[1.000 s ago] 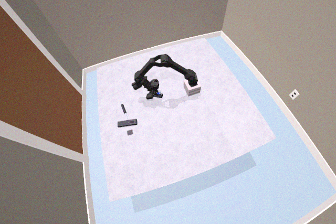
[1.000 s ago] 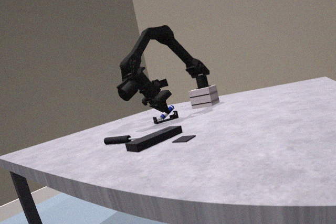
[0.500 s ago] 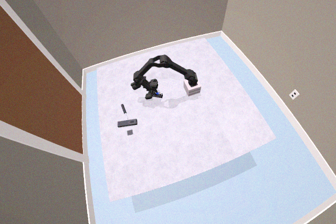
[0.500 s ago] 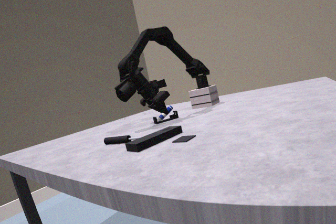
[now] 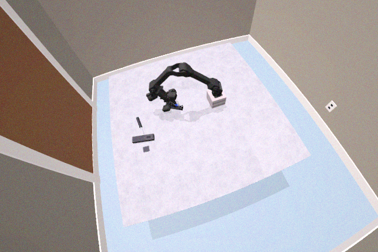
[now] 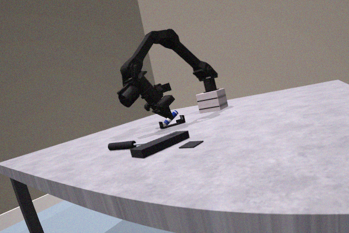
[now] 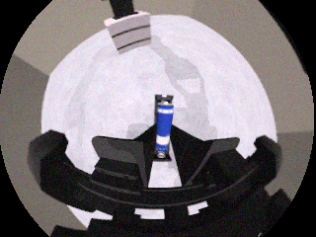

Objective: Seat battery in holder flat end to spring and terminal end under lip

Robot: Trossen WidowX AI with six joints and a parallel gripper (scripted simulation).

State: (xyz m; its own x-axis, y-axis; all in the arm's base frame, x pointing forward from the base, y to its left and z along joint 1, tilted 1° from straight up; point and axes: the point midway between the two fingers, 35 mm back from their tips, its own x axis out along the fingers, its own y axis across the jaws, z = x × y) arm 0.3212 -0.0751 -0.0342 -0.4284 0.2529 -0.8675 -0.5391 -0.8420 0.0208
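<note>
Right now the battery is 1 cm above my gripper tip. Also, from my gripper tip: thin dark plate: 31 cm ahead, 24 cm to the left, 2 cm below; long black bar: 31 cm ahead, 16 cm to the left, 1 cm below; black-handled tool: 30 cm ahead, 5 cm to the left, 2 cm below.
</note>
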